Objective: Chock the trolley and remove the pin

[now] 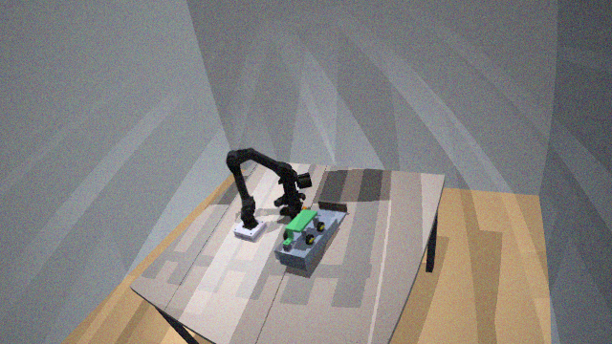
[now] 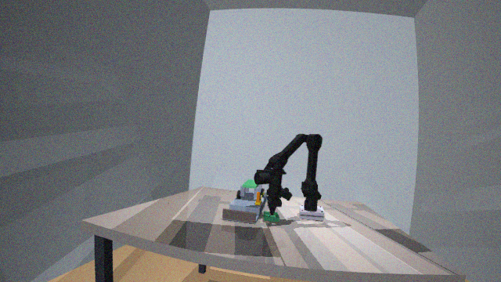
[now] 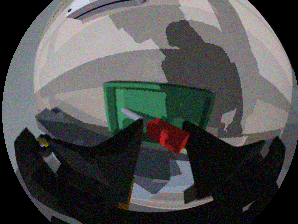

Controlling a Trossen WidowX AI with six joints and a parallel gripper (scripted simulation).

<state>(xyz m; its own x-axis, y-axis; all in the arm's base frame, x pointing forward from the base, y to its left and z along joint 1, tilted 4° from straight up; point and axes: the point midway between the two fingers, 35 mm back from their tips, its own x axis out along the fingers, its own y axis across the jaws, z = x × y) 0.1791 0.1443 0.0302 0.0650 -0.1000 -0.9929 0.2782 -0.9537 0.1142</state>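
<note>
My gripper tip is 1 cm to the left of the red-headed stop pin and 1 cm short of it. From my gripper tip the other things lie so: yellow chock 8 cm ahead, 5 cm above, 3 cm to the right; trolley 15 cm ahead, 11 cm to the right, 8 cm above; dark end wall 15 cm to the left, 12 cm ahead.
</note>
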